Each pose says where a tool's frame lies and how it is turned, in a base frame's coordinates. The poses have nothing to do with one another.
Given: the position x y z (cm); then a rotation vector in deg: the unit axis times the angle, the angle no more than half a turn.
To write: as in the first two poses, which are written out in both.
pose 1, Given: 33.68 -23.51 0.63 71.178 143.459 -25.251
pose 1, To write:
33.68 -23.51 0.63
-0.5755 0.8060 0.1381
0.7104 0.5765 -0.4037
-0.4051 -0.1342 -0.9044

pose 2, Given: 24.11 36.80 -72.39 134.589 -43.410 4.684
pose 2, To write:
24.11 36.80 -72.39
0.8303 -0.5408 -0.1349
-0.4996 -0.6148 -0.6103
0.2471 0.5741 -0.7806

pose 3, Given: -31.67 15.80 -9.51 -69.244 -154.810 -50.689
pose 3, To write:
-31.67 15.80 -9.51
-0.6928 0.6988 0.1782
0.6689 0.5302 0.5210
0.2696 0.4801 -0.8347

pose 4, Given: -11.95 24.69 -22.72 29.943 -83.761 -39.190
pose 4, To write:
-11.95 24.69 -22.72
-0.0186 0.1013 -0.9947
-0.6987 0.7103 0.0854
0.7151 0.6966 0.0576

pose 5, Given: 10.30 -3.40 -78.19 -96.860 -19.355 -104.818
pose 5, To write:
10.30 -3.40 -78.19
0.0090 0.5910 0.8066
-0.2640 -0.7766 0.5720
0.9645 -0.2181 0.1490

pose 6, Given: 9.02 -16.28 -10.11 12.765 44.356 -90.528
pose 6, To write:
9.02 -16.28 -10.11
-0.1824 0.9385 0.2931
-0.8068 0.0276 -0.5902
-0.5620 -0.3441 0.7521

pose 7, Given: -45.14 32.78 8.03 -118.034 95.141 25.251
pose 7, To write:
-45.14 32.78 8.03
0.2221 -0.9744 0.0351
-0.8288 -0.1697 0.5332
-0.5136 -0.1475 -0.8452

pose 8, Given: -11.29 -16.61 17.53 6.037 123.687 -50.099
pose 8, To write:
-11.29 -16.61 17.53
-0.6860 0.3424 0.6421
-0.2010 0.7589 -0.6194
-0.6993 -0.5539 -0.4518

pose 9, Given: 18.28 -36.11 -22.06 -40.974 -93.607 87.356
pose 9, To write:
18.28 -36.11 -22.06
-0.5421 -0.1032 -0.8339
0.8248 0.1242 -0.5516
0.1605 -0.9869 0.0178

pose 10, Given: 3.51 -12.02 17.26 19.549 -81.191 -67.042
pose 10, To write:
3.51 -12.02 17.26
-0.2508 0.4193 -0.8725
-0.7774 0.4498 0.4396
0.5768 0.7886 0.2132

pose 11, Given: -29.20 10.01 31.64 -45.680 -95.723 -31.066
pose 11, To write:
-29.20 10.01 31.64
-0.1198 0.7467 -0.6543
0.2202 0.6626 0.7159
0.9681 -0.0583 -0.2438

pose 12, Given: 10.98 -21.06 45.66 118.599 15.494 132.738
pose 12, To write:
10.98 -21.06 45.66
-0.1187 0.0979 0.9881
0.1323 -0.9847 0.1135
0.9841 0.1442 0.1039

